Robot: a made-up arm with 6 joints.
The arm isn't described. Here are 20 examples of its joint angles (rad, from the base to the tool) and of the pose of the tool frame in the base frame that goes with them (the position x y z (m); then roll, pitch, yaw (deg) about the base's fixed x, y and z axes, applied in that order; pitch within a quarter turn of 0, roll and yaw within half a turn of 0).
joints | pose
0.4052 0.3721 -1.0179 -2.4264 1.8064 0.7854 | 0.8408 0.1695 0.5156 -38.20 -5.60 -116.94
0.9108 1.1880 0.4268 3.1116 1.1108 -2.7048 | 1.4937 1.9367 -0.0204 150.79 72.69 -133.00
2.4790 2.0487 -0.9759 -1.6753 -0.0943 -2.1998 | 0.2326 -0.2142 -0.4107 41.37 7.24 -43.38
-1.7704 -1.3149 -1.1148 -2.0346 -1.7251 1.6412 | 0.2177 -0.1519 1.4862 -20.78 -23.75 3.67
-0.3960 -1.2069 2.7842 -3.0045 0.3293 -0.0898 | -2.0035 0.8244 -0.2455 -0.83 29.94 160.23
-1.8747 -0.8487 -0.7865 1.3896 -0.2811 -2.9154 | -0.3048 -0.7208 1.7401 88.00 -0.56 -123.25
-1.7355 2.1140 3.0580 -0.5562 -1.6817 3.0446 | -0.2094 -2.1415 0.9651 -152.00 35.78 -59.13
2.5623 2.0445 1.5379 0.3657 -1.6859 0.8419 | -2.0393 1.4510 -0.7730 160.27 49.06 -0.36
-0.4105 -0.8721 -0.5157 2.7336 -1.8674 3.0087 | 0.1397 -0.1748 2.3050 155.18 -46.11 -170.34
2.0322 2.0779 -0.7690 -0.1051 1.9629 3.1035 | -0.0624 0.1855 -0.8607 173.16 50.21 107.72
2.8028 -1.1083 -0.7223 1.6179 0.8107 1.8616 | -0.3893 -0.0743 1.9398 145.21 -13.17 -151.38
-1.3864 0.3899 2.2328 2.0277 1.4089 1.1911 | 0.2776 -0.1577 3.2174 97.24 -15.80 -12.44
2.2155 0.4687 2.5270 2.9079 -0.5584 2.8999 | 0.2091 -0.2218 3.0911 -158.92 -30.52 -44.87
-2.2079 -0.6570 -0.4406 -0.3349 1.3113 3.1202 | -0.4637 -0.4794 2.3862 -93.96 -71.20 153.25
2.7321 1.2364 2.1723 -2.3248 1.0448 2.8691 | -2.0586 1.0828 2.2776 -10.04 -3.04 117.39
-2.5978 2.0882 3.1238 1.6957 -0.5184 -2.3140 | -1.7688 -0.9111 1.4282 78.83 -51.14 159.57
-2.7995 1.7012 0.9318 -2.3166 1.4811 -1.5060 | -2.4181 -0.6471 -0.5983 125.39 33.22 80.58
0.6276 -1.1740 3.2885 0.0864 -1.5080 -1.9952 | -1.2503 -0.9363 -0.2507 -66.93 -10.67 -139.01
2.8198 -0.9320 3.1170 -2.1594 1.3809 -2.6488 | 1.8084 -0.3657 0.2241 120.34 -10.78 37.81
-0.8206 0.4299 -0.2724 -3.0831 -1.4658 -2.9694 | 1.4321 -1.5132 1.2252 -13.40 -43.64 -42.41
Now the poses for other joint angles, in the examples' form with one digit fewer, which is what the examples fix.
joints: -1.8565 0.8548 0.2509 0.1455 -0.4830 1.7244
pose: -0.734 -2.432 0.571 -113.4 61.8 -114.6
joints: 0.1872 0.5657 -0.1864 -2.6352 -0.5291 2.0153
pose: 2.210 0.487 0.816 43.0 15.5 25.4
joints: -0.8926 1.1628 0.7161 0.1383 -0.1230 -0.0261
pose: 1.848 -2.302 0.520 -7.0 32.6 -52.3
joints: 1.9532 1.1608 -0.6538 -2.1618 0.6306 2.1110
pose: -0.271 1.035 -0.480 -137.4 44.8 -24.5
